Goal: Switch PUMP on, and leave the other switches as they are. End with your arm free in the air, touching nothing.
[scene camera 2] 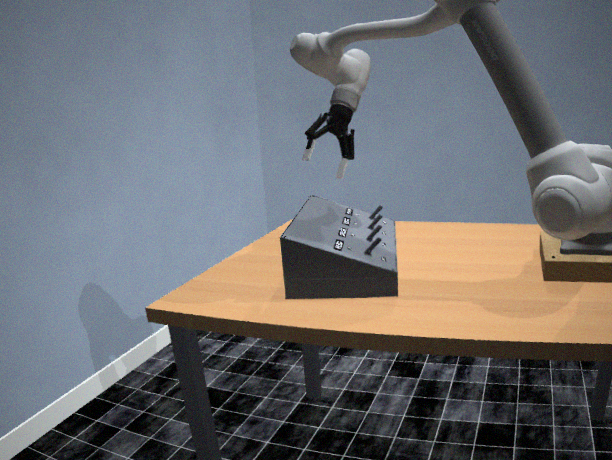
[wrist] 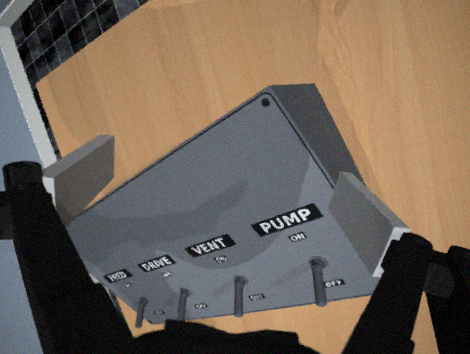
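The grey sloped switch box stands on the table. In the wrist view, the PUMP label and its ON mark lie above the PUMP lever, which leans down to the OFF side. The VENT lever, DRIVE lever and FEED lever lean the same way, beside their lower marks. In the scene view all the levers lie parallel. My gripper is wide open and empty, in the air above the box and apart from it.
The wooden table carries the box and, at the right, the arm's base block. A blue wall stands beyond the table's left end. Dark tiled floor shows past the table edge.
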